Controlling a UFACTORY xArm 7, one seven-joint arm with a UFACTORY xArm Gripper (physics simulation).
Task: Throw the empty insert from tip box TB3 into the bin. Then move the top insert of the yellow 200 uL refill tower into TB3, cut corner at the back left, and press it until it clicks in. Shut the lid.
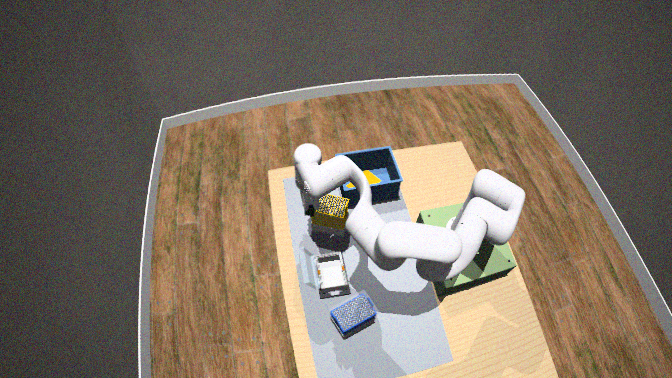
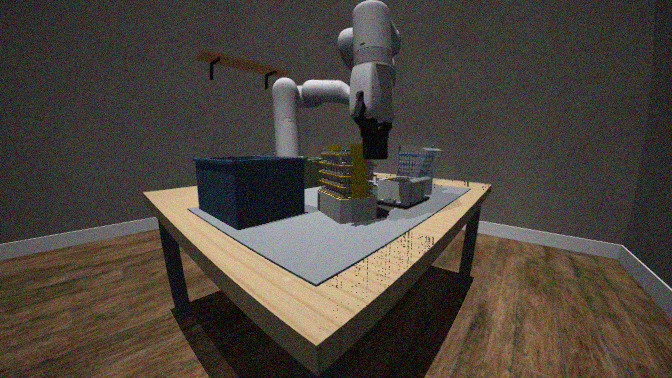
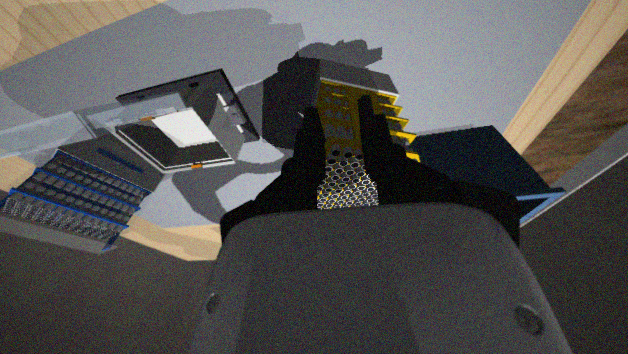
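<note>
The yellow refill tower point(image 1: 331, 216) point(image 2: 345, 172) point(image 3: 340, 120) stands upright on its pale base; its top insert point(image 1: 334, 205) point(image 3: 349, 182) carries a grid of tips. My gripper point(image 1: 310, 211) point(image 2: 375, 156) point(image 3: 339, 119) is at the tower's top edge, its fingers drawn in with a narrow gap, shut on the top insert; the fingers hide the contact. The insert shows no clear lift off the stack. Tip box TB3 point(image 1: 334, 287) point(image 2: 400, 191) point(image 3: 227, 135) has its clear lid open and no tip grid inside. A yellow insert point(image 1: 369, 177) lies in the blue bin point(image 1: 395, 189) point(image 2: 250, 192) point(image 3: 465, 150).
A blue tip rack tower point(image 1: 354, 315) point(image 3: 75, 200) stands beyond TB3 on the grey mat point(image 1: 425, 345) point(image 2: 305, 250). The blue bin's high walls stand close to the yellow tower. A green block point(image 1: 435, 215) stands on the table by the arm's base. A wall shelf point(image 2: 240, 62) hangs behind.
</note>
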